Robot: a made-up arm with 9 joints. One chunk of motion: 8 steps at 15 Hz.
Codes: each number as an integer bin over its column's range. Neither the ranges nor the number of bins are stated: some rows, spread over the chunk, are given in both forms.
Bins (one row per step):
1: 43 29 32 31 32 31
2: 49 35 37 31 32 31
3: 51 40 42 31 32 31
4: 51 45 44 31 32 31
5: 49 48 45 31 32 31
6: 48 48 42 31 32 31
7: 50 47 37 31 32 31
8: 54 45 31 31 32 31
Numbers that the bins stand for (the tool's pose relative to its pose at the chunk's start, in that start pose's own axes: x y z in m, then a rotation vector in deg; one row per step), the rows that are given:
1: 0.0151 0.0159 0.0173 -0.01 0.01 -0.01
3: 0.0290 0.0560 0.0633 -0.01 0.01 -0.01
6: 0.0238 0.0852 0.0633 -0.01 0.01 -0.01
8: 0.0343 0.0743 0.0127 -0.01 0.01 -0.01
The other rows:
2: 0.0256 0.0378 0.0403 -0.01 0.01 -0.01
4: 0.0290 0.0743 0.0725 -0.01 0.01 -0.01
5: 0.0256 0.0852 0.0771 -0.01 0.01 -0.01
7: 0.0273 0.0816 0.0403 -0.01 0.01 -0.01

